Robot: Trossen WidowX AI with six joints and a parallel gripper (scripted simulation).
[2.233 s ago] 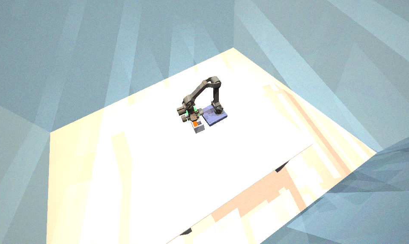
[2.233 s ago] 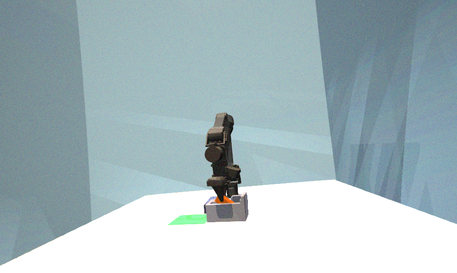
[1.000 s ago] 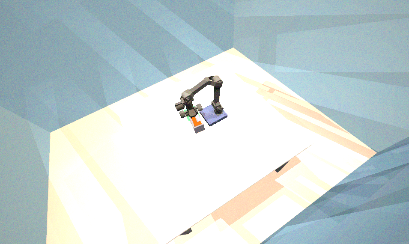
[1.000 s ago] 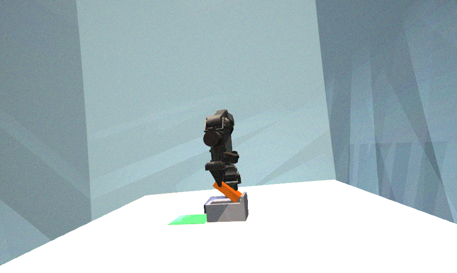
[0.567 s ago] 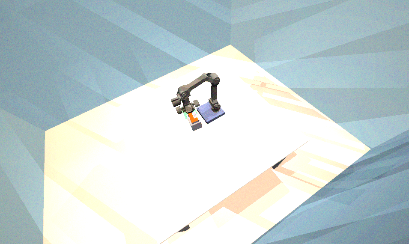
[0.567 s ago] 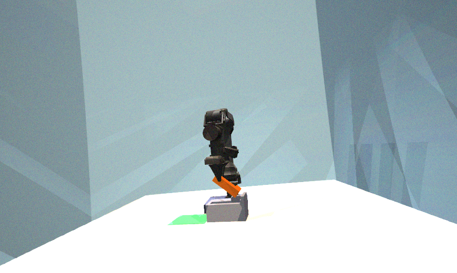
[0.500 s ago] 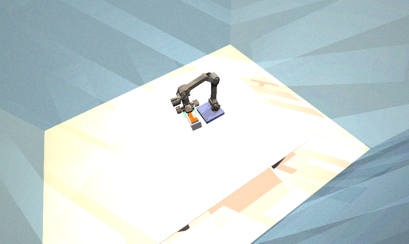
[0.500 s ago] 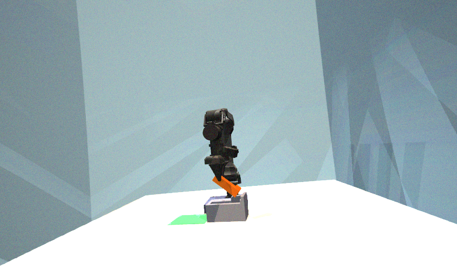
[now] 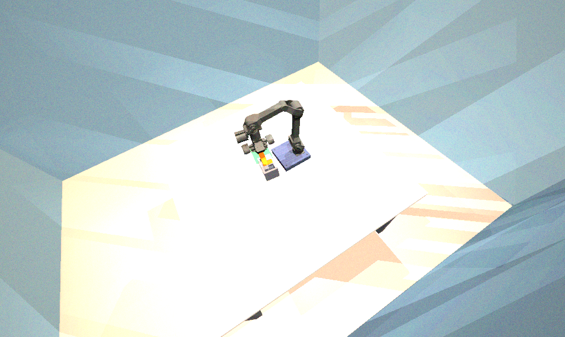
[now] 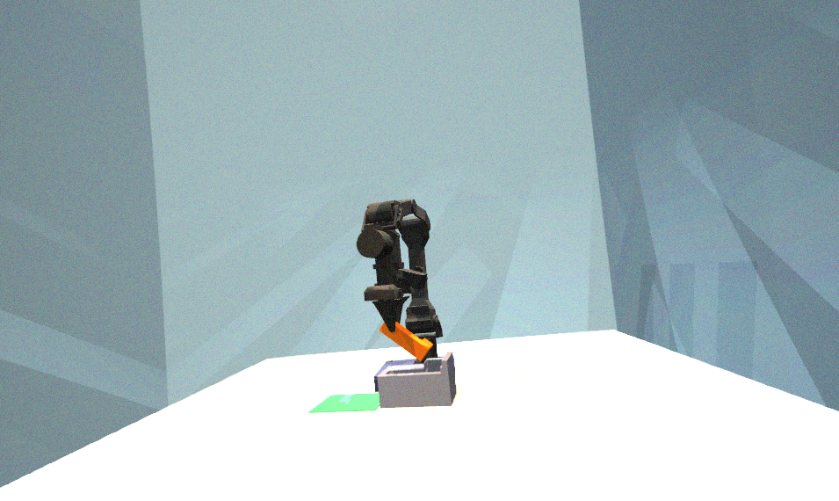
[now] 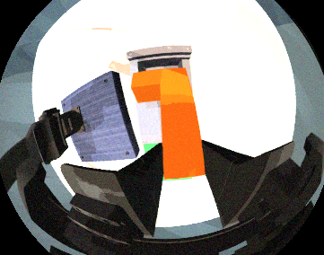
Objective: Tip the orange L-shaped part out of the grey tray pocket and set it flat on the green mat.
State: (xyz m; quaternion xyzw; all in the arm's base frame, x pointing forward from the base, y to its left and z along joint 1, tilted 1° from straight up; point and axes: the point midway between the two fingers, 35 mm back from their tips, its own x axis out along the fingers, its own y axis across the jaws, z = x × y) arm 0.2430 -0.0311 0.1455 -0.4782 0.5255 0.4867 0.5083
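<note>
Now: the green mat 170 mm below my gripper tip, 120 mm to the right of it and 20 mm behind it. The rest, counted from my gripper tip: orange L-shaped part: 30 mm to the left, 30 mm below, 10 mm behind.
</note>
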